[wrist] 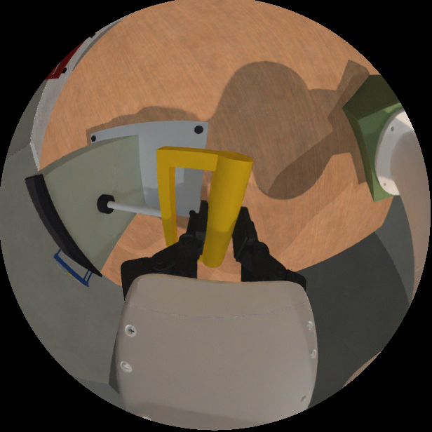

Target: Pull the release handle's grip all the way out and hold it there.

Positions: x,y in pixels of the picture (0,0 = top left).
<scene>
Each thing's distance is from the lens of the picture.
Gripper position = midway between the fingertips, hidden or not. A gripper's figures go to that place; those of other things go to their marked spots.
gripper (220,215): 13 cm
grey base plate (152,135): 22 cm
</scene>
